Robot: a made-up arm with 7 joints.
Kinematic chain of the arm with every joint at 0, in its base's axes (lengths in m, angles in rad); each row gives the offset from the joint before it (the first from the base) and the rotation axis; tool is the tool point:
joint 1: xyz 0 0 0.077 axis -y
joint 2: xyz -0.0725 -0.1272 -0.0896 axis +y
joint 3: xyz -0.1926 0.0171 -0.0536 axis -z
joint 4: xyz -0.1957 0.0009 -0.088 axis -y
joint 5: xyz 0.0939 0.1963 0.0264 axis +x
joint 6: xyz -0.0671 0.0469 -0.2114 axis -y
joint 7: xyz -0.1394 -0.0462 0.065 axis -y
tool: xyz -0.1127 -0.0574 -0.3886
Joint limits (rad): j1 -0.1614..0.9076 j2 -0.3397..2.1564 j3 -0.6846..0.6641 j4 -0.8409..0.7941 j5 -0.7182..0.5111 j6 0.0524..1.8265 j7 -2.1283..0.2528
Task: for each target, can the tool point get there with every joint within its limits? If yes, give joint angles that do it. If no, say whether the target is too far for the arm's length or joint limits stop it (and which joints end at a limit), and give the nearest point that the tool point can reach.
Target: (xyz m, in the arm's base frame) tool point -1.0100 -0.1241 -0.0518
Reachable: yes | joints 0.0441 0.9189 -0.0906 0.1024 -0.1927 0.6624 -0.6944
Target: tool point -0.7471 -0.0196 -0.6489
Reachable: yes | joints 0.5391 0.4456 0.2854 -0.2311 -0.4024 0.4062 -0.5550
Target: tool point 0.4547 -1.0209 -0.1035
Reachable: no: joint limits stop it (at a limit: joint 1, joint 2, joint 4, joint 5, joint 6) | nearest point 0.3604 -0.5149 -0.2267 | short by 0.529 m
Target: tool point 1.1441 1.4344 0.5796
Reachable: no: too far | nearest point 0.3553 0.6179 0.5404 | short by 1.136 m
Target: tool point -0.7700 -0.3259 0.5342
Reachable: yes | joints 0.4123 1.4856 -0.5510 0.2616 0.1649 0.2226 -1.6477
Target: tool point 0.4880 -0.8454 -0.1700
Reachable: no: joint limits stop it (at a limit: joint 1, joint 2, joint 4, joint 5, joint 6) | nearest point 0.3951 -0.5101 -0.2407 | short by 0.355 m
